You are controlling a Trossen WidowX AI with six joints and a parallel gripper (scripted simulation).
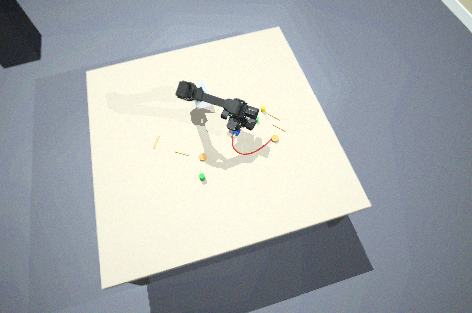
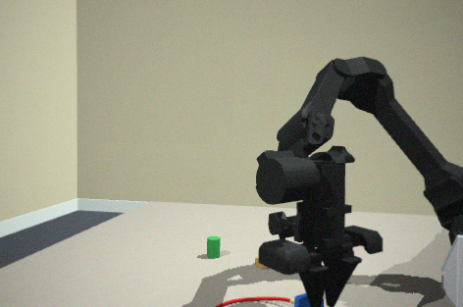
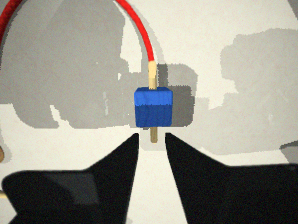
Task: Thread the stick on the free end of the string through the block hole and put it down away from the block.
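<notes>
Right now my gripper tip is 20 mm short of the blue block, 20 mm to the left of it and 10 mm above it. Also, from my gripper tip: yellow piece 70 mm behind, 170 mm to the left, 10 mm below; then thin wooden stick 30 mm ahead, 30 mm to the right, 10 mm below; then green cylinder 20 mm behind, 110 mm to the left, 10 mm below.
</notes>
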